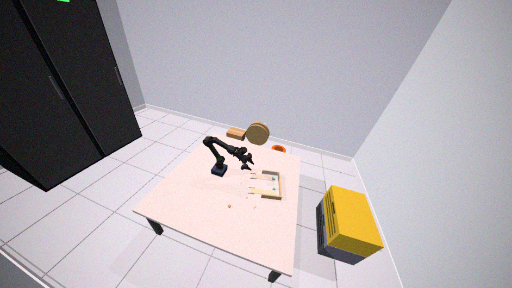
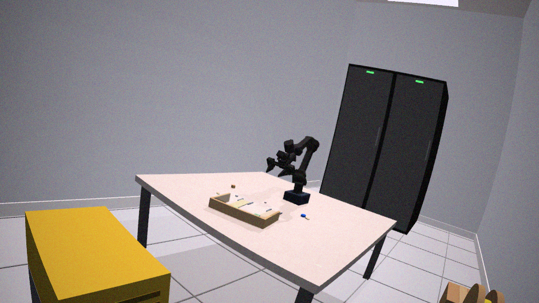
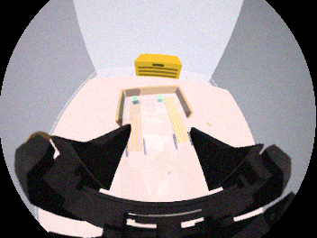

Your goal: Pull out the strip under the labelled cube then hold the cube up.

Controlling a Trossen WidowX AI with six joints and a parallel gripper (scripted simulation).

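Now: the blue piece 20 cm below my gripper tip, 19 cm to the left of it and 13 cm behind it.
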